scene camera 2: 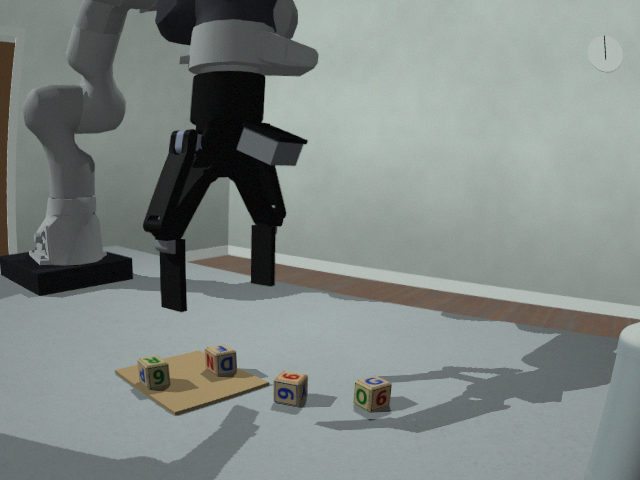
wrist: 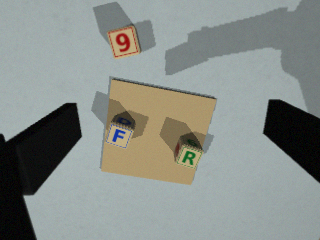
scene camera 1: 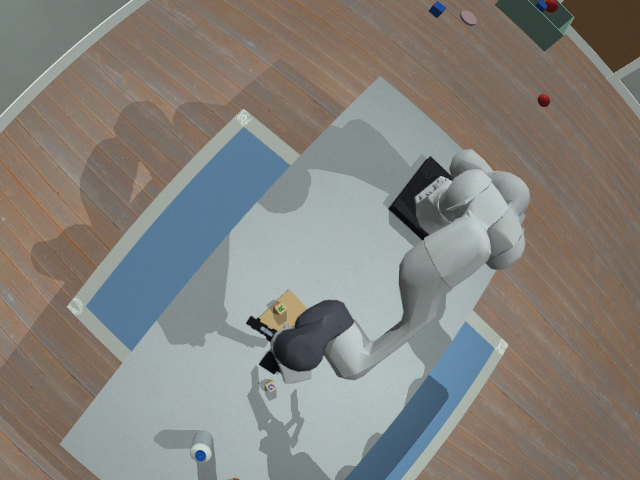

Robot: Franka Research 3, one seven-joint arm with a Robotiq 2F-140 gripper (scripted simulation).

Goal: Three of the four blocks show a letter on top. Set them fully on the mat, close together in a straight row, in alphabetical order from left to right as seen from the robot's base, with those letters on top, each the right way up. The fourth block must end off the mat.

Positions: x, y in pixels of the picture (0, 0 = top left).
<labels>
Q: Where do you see a tan mat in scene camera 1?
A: At 295, 307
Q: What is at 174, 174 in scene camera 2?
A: My gripper.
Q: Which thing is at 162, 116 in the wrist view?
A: A tan mat.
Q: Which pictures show the tan mat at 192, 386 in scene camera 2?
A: Scene camera 2, the wrist view and scene camera 1: all of them.
</labels>
